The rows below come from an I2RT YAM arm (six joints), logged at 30 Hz.
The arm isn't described. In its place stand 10 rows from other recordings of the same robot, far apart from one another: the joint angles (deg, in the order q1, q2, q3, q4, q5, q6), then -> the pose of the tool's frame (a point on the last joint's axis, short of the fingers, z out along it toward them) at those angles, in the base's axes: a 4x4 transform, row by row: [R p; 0 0 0 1], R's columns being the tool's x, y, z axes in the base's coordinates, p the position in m.
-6.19, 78.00, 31.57, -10.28, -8.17, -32.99 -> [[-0.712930, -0.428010, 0.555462, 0.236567], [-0.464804, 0.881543, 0.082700, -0.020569], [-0.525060, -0.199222, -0.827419, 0.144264], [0, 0, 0, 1]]
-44.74, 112.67, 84.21, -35.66, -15.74, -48.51 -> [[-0.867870, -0.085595, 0.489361, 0.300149], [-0.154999, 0.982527, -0.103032, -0.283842], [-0.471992, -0.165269, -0.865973, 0.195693], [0, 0, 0, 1]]
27.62, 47.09, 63.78, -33.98, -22.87, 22.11 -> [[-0.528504, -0.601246, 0.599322, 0.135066], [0.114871, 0.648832, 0.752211, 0.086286], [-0.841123, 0.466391, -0.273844, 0.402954], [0, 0, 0, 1]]
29.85, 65.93, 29.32, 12.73, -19.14, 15.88 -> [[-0.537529, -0.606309, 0.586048, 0.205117], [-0.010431, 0.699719, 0.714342, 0.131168], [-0.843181, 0.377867, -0.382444, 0.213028], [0, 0, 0, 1]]
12.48, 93.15, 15.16, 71.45, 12.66, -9.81 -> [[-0.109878, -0.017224, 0.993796, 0.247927], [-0.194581, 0.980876, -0.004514, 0.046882], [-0.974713, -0.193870, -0.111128, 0.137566], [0, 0, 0, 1]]
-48.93, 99.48, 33.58, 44.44, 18.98, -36.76 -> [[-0.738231, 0.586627, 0.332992, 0.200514], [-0.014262, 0.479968, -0.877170, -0.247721], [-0.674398, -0.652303, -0.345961, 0.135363], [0, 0, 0, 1]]
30.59, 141.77, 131.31, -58.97, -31.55, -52.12 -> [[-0.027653, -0.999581, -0.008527, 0.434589], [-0.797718, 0.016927, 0.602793, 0.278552], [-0.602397, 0.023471, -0.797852, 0.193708], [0, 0, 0, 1]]
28.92, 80.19, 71.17, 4.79, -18.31, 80.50 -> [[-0.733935, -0.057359, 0.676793, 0.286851], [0.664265, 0.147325, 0.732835, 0.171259], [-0.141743, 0.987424, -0.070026, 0.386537], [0, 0, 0, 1]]
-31.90, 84.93, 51.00, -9.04, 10.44, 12.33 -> [[-0.430311, 0.741243, 0.515162, 0.262494], [0.515211, 0.670293, -0.534101, -0.170986], [-0.741208, 0.035587, -0.670331, 0.215195], [0, 0, 0, 1]]
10.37, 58.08, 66.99, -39.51, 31.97, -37.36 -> [[-0.577370, -0.068901, 0.813570, 0.202932], [-0.628985, 0.672870, -0.389390, 0.017973], [-0.520598, -0.736545, -0.431833, 0.381761], [0, 0, 0, 1]]
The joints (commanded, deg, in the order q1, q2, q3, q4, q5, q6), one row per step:
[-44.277, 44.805, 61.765, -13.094, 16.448, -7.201]
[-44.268, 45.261, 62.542, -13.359, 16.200, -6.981]
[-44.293, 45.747, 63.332, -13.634, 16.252, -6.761]
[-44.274, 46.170, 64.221, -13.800, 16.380, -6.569]
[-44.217, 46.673, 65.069, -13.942, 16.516, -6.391]
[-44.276, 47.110, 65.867, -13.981, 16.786, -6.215]
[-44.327, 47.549, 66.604, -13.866, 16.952, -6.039]
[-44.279, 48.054, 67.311, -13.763, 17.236, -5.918]
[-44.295, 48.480, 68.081, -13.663, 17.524, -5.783]
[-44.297, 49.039, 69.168, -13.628, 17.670, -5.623]
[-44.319, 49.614, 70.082, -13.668, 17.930, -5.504]
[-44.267, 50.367, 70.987, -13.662, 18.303, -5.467]
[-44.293, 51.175, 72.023, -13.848, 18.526, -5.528]
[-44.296, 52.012, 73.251, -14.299, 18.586, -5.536]
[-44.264, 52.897, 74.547, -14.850, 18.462, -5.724]
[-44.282, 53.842, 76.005, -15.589, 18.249, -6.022]
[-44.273, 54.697, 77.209, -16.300, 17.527, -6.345]
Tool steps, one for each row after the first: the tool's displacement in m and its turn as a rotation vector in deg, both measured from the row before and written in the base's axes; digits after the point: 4 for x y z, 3 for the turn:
[0.0007, -0.0004, 0.0028, 0.057, -0.220, 0.271]
[0.0006, -0.0007, 0.0028, 0.090, -0.214, -0.062]
[0.0002, -0.0002, 0.0037, -0.109, -0.388, -0.095]
[0.0007, -0.0005, 0.0033, -0.047, -0.307, -0.066]
[0.0001, -0.0006, 0.0033, -0.124, -0.399, -0.315]
[0.0003, -0.0006, 0.0032, -0.194, -0.459, -0.202]
[0.0008, -0.0008, 0.0029, -0.137, -0.343, -0.224]
[0.0002, -0.0005, 0.0034, -0.226, -0.456, -0.290]
[0.0003, -0.0004, 0.0047, -0.307, -0.555, -0.131]
[0.0006, -0.0009, 0.0035, -0.132, -0.340, -0.267]
[0.0015, -0.0016, 0.0031, -0.061, -0.177, -0.314]
[0.0015, -0.0017, 0.0033, -0.038, 0.005, -0.254]
[0.0014, -0.0015, 0.0037, 0.044, 0.045, -0.063]
[0.0017, -0.0015, 0.0037, 0.002, 0.277, 0.134]
[0.0017, -0.0015, 0.0040, 0.004, 0.442, 0.161]
[0.0021, -0.0014, 0.0029, 0.046, 0.600, 0.692]

